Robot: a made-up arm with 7 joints.
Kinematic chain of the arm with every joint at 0, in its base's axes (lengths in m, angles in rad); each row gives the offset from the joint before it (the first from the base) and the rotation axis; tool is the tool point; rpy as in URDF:
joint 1: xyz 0 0 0.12 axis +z
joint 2: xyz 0 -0.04 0.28 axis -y
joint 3: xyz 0 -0.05 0.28 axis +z
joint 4: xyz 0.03 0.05 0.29 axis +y
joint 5: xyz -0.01 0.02 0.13 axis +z
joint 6: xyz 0 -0.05 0.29 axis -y
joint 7: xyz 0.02 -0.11 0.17 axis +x
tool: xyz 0 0 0 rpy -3.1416 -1.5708 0
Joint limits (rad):
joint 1: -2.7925..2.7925
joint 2: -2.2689..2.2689
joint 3: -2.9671..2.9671
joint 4: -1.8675..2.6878
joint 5: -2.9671..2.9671
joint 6: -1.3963..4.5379
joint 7: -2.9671..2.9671
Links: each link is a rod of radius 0.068 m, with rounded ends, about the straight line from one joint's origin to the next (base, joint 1, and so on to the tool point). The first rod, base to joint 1, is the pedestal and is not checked.
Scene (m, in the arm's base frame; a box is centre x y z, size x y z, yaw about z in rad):
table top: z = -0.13
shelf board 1: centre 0.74 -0.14 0.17 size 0.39 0.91 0.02 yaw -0
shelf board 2: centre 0.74 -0.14 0.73 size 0.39 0.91 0.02 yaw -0
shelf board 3: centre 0.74 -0.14 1.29 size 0.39 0.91 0.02 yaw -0
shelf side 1: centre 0.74 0.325 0.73 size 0.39 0.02 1.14 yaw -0
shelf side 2: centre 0.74 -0.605 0.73 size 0.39 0.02 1.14 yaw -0
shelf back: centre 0.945 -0.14 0.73 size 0.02 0.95 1.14 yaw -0
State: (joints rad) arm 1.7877 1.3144 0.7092 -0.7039 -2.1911 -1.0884 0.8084
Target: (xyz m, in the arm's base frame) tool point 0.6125 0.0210 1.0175
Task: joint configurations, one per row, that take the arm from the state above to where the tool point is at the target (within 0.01 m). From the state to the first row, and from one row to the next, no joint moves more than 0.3 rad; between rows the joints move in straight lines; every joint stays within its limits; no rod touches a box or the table.
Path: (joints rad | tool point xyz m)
1: 1.6952 1.2557 0.4169 -0.6056 -2.0971 -1.1500 0.6869 | 0.3655 -0.8693 0.2808
2: 1.6026 1.1969 0.1245 -0.5073 -2.0031 -1.2116 0.5655 | 0.1822 -0.9396 0.3563
3: 1.5101 1.1382 -0.1678 -0.4090 -1.9091 -1.2731 0.4440 | 0.0087 -0.9634 0.4591
4: 1.4175 1.0794 -0.4601 -0.3107 -1.8151 -1.3347 0.3226 | -0.1393 -0.9455 0.5771
5: 1.3250 1.0207 -0.7525 -0.2125 -1.7211 -1.3963 0.2011 | -0.2520 -0.8971 0.6969
6: 1.4235 0.8635 -0.4786 -0.3570 -1.7338 -1.3735 0.2856 | -0.1165 -0.8801 0.7590
7: 1.5220 0.7064 -0.2046 -0.5015 -1.7466 -1.3507 0.3702 | 0.0457 -0.8347 0.8195
8: 1.6206 0.5492 0.0693 -0.6460 -1.7594 -1.3279 0.4547 | 0.2211 -0.7408 0.8816
9: 1.7191 0.3921 0.3432 -0.7905 -1.7722 -1.3051 0.5392 | 0.3847 -0.5849 0.9388
10: 1.8176 0.2350 0.6171 -0.9350 -1.7850 -1.2823 0.6237 | 0.5062 -0.3683 0.9780
11: 2.0086 0.2784 0.9026 -0.8868 -1.8540 -1.3393 0.7161 | 0.6008 -0.1780 0.9926
12: 2.1995 0.3218 1.1880 -0.8386 -1.9231 -1.3963 0.8084 | 0.6125 0.0210 1.0175

